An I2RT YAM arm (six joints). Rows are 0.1 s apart.
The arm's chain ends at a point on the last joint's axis. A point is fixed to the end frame.
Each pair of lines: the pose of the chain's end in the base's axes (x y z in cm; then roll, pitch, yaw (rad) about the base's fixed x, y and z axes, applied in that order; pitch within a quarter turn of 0, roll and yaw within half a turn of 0), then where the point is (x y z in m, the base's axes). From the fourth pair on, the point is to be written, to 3 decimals.
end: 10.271, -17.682, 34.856, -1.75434, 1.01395, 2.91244
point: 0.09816 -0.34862 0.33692
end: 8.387, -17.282, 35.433, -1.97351, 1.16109, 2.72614
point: 0.08354 -0.34383 0.33364
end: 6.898, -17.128, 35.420, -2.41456, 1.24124, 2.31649
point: 0.07344 -0.33998 0.31966
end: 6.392, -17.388, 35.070, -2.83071, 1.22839, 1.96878
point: 0.080 -0.339 0.303
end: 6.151, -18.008, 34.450, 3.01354, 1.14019, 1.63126
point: 0.097 -0.336 0.281
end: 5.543, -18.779, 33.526, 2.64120, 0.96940, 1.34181
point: 0.110 -0.332 0.258
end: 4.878, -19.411, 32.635, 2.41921, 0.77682, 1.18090
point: 0.121 -0.326 0.242
